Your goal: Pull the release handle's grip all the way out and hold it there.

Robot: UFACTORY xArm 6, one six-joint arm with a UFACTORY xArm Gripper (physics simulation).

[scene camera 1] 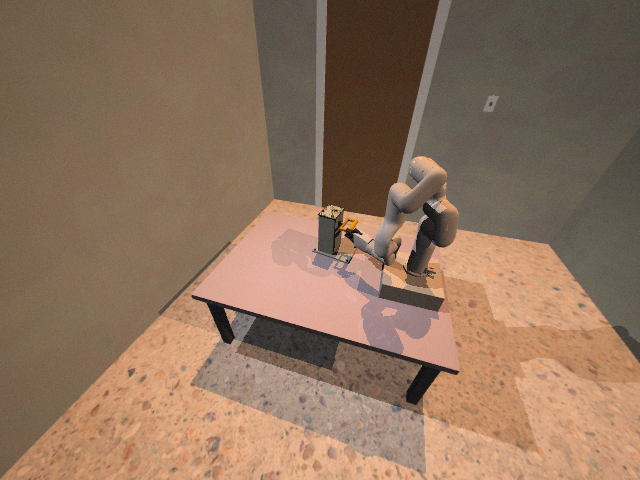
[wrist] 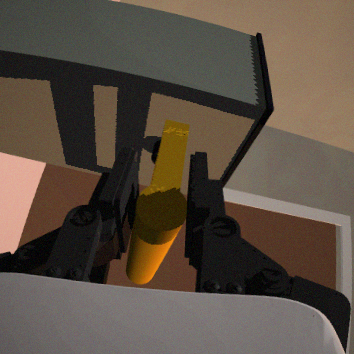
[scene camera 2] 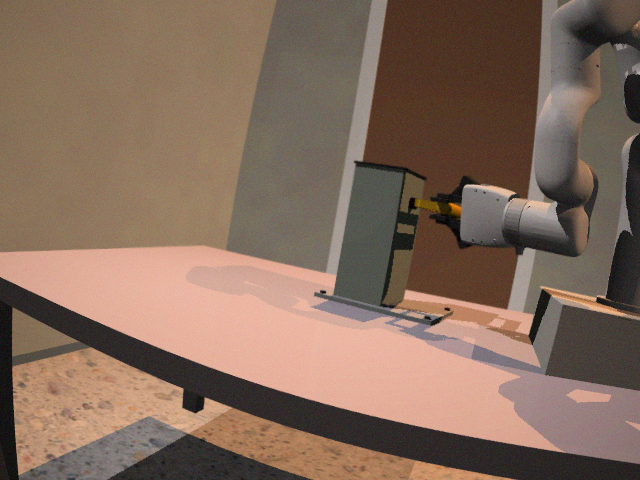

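Observation:
The release handle's orange grip (scene camera 1: 355, 224) (scene camera 2: 454, 209) (wrist: 152, 255) is a round bar on flat yellow arms, standing out from the upper front of a grey-green upright housing (scene camera 1: 327, 235) (scene camera 2: 367, 232) (wrist: 130, 50). My gripper (scene camera 1: 351, 229) (scene camera 2: 438, 207) (wrist: 163, 174) is shut on the grip. In the wrist view one black finger lies against each side of the bar, and the fingertips reach past it towards the housing. In scene camera 2 the gripper is level, one finger above the handle and one below, and its body hides the far end of the grip.
The housing stands on a thin base frame (scene camera 2: 361, 305) with small bolts, on a pink table (scene camera 1: 268, 279) (scene camera 2: 155, 299). The arm's block-shaped pedestal (scene camera 1: 410, 294) (scene camera 2: 584, 343) stands at the right. A brown door (scene camera 1: 377, 103) (scene camera 2: 460, 93) is in the wall behind.

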